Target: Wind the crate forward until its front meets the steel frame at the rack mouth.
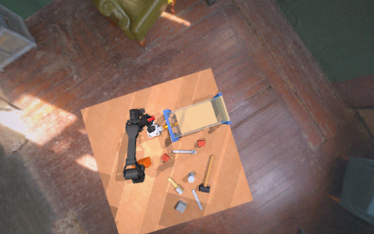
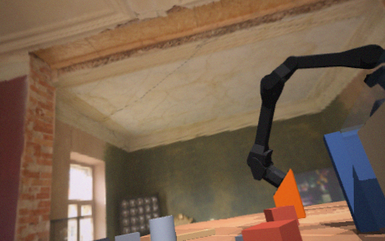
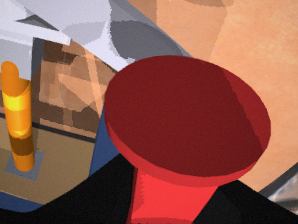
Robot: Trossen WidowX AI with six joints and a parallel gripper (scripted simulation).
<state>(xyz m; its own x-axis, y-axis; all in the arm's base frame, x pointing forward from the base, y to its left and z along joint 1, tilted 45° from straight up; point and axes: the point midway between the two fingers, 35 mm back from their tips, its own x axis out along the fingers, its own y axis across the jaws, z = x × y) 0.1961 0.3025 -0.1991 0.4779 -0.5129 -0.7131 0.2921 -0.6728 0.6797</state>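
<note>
The winch handle is 3 cm behind my gripper tip, 4 cm to the right of it and 3 cm below it. From my gripper tip the other things lie so: grey hand winch (6 cm behind, 11 cm to the right, 10 cm below); red knob (2 cm behind, 1 cm to the right); clear-panelled guard cubby (35 cm ahead, 8 cm to the right, 2 cm below).
</note>
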